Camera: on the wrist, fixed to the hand. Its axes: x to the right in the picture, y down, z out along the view.
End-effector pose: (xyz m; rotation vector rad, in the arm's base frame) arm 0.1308 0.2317 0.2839 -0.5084 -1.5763 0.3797
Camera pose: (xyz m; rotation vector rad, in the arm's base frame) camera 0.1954 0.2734 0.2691 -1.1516 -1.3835 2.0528
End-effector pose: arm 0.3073 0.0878 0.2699 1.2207 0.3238 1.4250
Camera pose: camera 0.2332 0.1070 0.2864 -2.2595 0.8274 -1.8747
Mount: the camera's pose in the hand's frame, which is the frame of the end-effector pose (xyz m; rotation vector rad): 0.0080 0.0489 -0.0606 0.4523 -0.6275 1.4005
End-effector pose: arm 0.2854 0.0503 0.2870 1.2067 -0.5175 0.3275
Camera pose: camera 0.2799 0.1234 0.3145 1.1857 -1.9052 1.3131
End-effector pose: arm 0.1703 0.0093 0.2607 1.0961 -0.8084 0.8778
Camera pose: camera 0.1369 0.0793 0.2713 1.1224 -2.0739 1.9749
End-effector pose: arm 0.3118 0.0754 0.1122 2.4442 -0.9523 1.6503
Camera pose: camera 0.2389 0.0539 0.1309 -1.2005 1.4277 -0.5284
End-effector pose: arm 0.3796 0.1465 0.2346 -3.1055 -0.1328 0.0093
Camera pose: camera 0.3922 0.0965 0.2935 -2.0085 1.6586 0.8447
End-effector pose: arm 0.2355 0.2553 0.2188 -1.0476 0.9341 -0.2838
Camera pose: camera 0.1831 0.2380 0.1633 0.1077 0.7677 0.9168
